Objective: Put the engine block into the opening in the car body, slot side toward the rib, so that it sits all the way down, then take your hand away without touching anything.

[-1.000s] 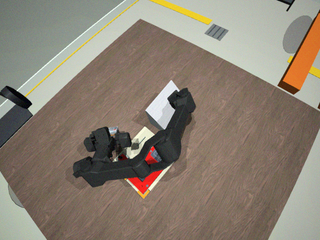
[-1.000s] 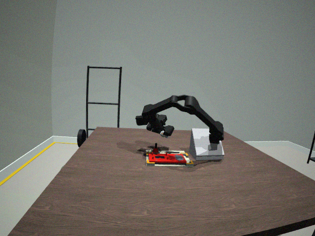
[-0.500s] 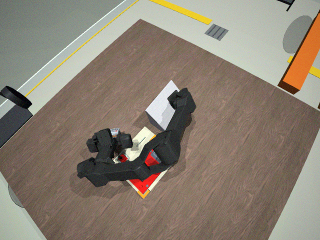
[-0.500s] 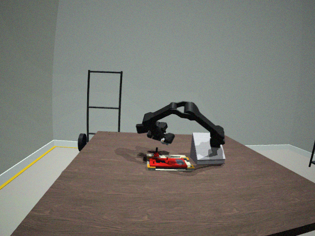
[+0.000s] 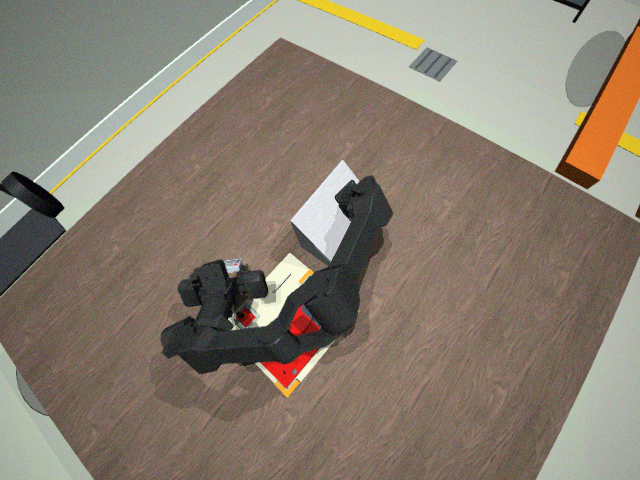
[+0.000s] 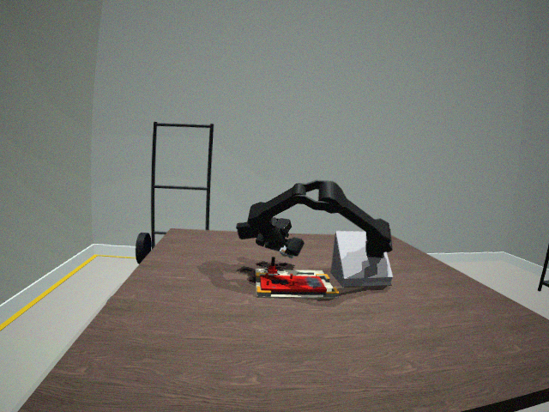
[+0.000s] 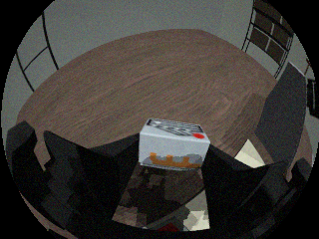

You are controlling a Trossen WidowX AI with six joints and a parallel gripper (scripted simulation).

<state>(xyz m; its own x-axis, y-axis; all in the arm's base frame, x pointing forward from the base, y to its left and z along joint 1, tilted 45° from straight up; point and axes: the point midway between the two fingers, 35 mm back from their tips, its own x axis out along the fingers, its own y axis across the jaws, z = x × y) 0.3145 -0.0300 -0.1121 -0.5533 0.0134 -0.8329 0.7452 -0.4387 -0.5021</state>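
Now: gripper tip 9 cm to the right of the black post, 6 cm short of it and 2 cm above it. Round my gripper tip: grey engine block: right at my gripper tip.
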